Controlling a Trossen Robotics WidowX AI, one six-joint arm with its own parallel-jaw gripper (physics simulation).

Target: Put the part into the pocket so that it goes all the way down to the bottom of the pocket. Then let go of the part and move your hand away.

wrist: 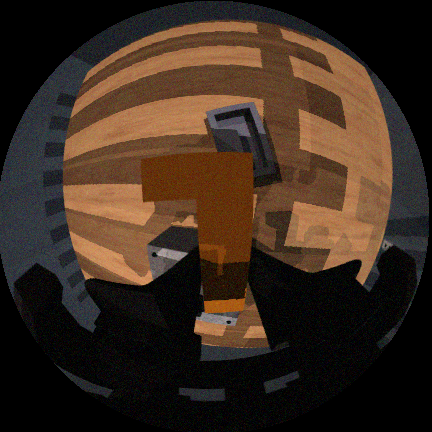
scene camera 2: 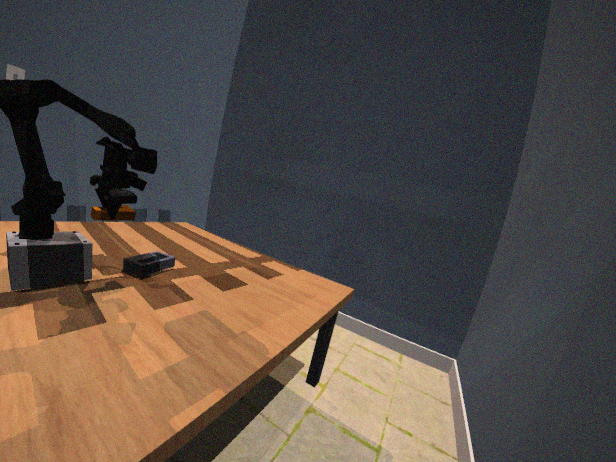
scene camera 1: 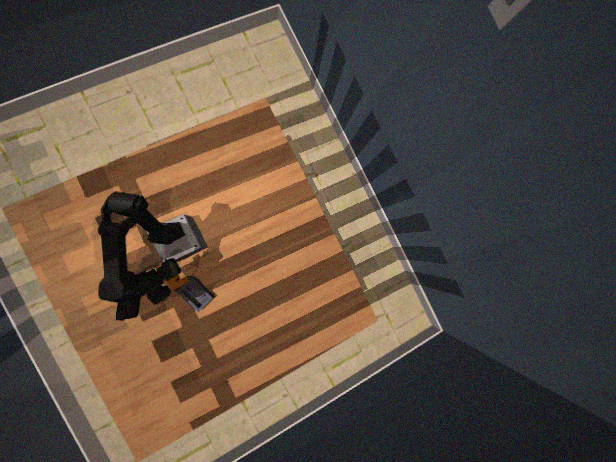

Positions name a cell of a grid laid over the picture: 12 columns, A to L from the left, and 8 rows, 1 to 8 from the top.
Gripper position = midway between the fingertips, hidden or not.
Observation:
The gripper (scene camera 2: C4) holds an orange part (wrist: G4), clear of everything else. Further things: a grey pocket block (scene camera 2: C5).
The gripper is seen too in the wrist view (wrist: G5) and in scene camera 1 (scene camera 1: D5).

